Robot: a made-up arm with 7 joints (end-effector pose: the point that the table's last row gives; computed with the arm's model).
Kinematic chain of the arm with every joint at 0, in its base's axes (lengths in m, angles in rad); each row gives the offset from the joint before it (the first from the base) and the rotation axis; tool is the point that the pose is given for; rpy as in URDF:
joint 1: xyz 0 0 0.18 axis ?
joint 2: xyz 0 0 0 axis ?
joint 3: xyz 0 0 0.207 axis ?
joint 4: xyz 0.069 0 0 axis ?
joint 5: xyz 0.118 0 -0.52 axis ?
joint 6: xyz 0 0 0 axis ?
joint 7: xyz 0.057 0 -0.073 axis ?
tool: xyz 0 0 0 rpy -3.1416 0 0
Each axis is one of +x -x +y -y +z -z.
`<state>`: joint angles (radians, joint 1 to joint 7).
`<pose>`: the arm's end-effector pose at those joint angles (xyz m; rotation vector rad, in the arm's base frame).
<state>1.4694 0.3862 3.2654 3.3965 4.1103 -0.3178 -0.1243</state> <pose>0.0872 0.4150 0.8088 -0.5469 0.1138 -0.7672</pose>
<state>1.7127 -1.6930 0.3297 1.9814 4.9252 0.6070 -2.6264</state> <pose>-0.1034 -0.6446 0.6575 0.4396 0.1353 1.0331</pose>
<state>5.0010 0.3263 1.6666 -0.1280 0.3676 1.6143 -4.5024</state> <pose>-0.0034 0.1528 -0.1588 1.0990 -0.9507 -1.3053</pose>
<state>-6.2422 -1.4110 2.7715 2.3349 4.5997 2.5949 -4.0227</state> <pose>-0.6803 0.1728 0.0060 -0.9041 0.1935 -1.8222</pose>
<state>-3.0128 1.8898 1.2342 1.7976 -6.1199 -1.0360 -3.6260</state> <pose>-0.3744 -0.5358 -0.1601 2.2271 -0.5887 -1.0160</pose>
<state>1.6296 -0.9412 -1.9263 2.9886 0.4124 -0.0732 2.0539</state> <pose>0.0174 -0.6701 0.6453 0.8477 0.5941 -0.8561</pose>
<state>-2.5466 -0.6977 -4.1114 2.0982 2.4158 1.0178 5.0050</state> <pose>0.7709 0.0166 0.4658 -1.4528 -0.3188 -1.6319</pose>
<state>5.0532 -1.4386 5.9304 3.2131 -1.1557 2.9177 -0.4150</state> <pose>-0.2631 0.6120 0.1955 0.6043 -2.0069 1.9557</pose>
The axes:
joint 1: +z
joint 2: +y
joint 3: +z
joint 4: -y
joint 5: -z
joint 6: +y
joint 7: -z

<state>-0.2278 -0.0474 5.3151 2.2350 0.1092 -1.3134 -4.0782</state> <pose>0.0794 -0.2985 0.8522 0.0953 -0.5399 -2.0471</pose>
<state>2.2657 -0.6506 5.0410 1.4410 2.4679 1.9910 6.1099</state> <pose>0.4395 0.3773 0.5929 0.2486 -0.4691 0.8530</pose>
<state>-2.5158 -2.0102 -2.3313 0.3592 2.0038 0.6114 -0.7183</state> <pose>-0.4983 -0.0126 0.0706 1.4650 -0.7669 -2.2220</pose>
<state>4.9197 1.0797 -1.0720 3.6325 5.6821 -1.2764 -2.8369</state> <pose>0.3924 -0.3555 0.5382 -1.7076 0.7699 -1.2691</pose>
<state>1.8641 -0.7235 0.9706 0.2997 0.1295 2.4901 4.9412</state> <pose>-0.2758 0.1958 0.0708 -0.2012 1.5819 -1.1616</pose>
